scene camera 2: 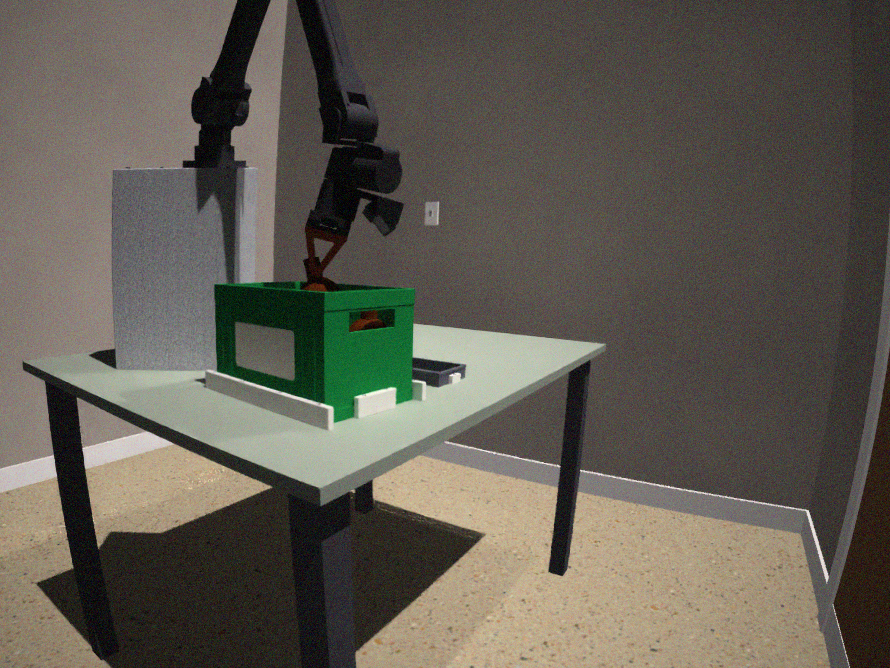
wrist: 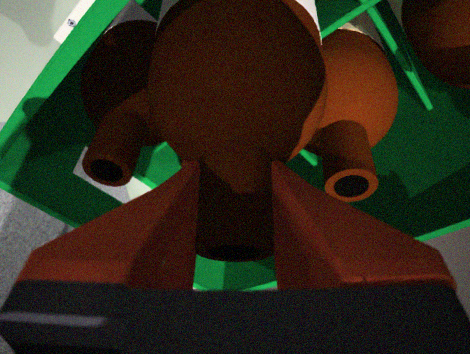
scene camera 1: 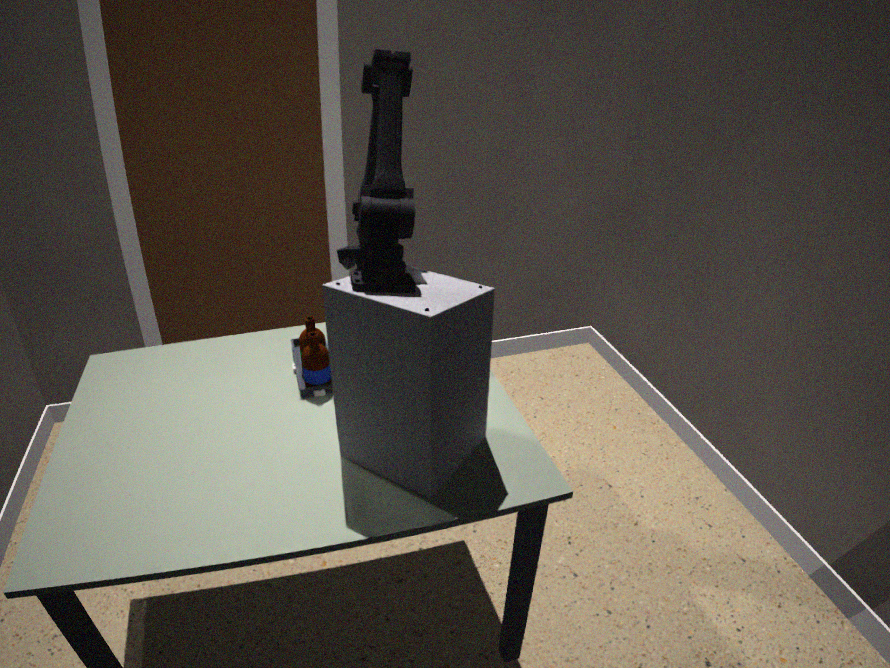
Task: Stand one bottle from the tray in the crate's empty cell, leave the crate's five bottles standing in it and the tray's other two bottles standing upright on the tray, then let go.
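Places are measured from the arm's base along level axes (x up, y left, z back), in metres.
Pixels of known places: gripper, between the fingertips: (scene camera 2: 314, 275) (wrist: 235, 176); arm's base, origin of its link: (scene camera 2: 214, 167) (scene camera 1: 382, 285).
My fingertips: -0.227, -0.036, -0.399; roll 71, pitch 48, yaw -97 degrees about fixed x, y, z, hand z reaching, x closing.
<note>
Ahead of a thing's pixels: the offset from my fingertips to its top centre, as dx, dy, dz. "spot": to the spot under its first point. Level surfaces: height alone.
My gripper (scene camera 2: 313, 267) (wrist: 235, 176) is shut on the neck of a brown bottle @(+0.030, +0.010, -0.005) (scene camera 2: 317, 286) (wrist: 235, 90). The bottle's shoulder shows at the rim of the green crate @(-0.016, -0.022, -0.016) (scene camera 2: 366, 370) (wrist: 65, 65); its lower part and base are hidden. It looks larger and nearer in the wrist view than its neighbours: a dark bottle @(-0.028, +0.018, +0.074) (wrist: 117, 75) on the left and an orange-brown bottle @(-0.028, -0.064, -0.016) (wrist: 362, 90) on the right. Another bottle @(spot: -0.073, -0.045, -0.084) (wrist: 445, 37) shows at the upper right, beyond a divider. In scene camera 1, a blue-labelled bottle @(-0.031, +0.191, +0.101) (scene camera 1: 315, 363) and a bottle @(spot: -0.033, +0.195, +0.105) (scene camera 1: 311, 335) behind it stand upright on the tray (scene camera 1: 297, 363) (scene camera 2: 437, 373).
White blocks (scene camera 2: 269, 401) (scene camera 2: 375, 402) (scene camera 2: 419, 390) stand along the crate's foot on the pale green table @(dx -0.191) (scene camera 1: 179, 460) (scene camera 2: 503, 359). Thin green dividers @(-0.097, -0.066, -0.060) (wrist: 400, 60) cross inside the crate. The arm stands on a tall grey pedestal (scene camera 1: 388, 388) (scene camera 2: 165, 266), which hides the crate in scene camera 1.
</note>
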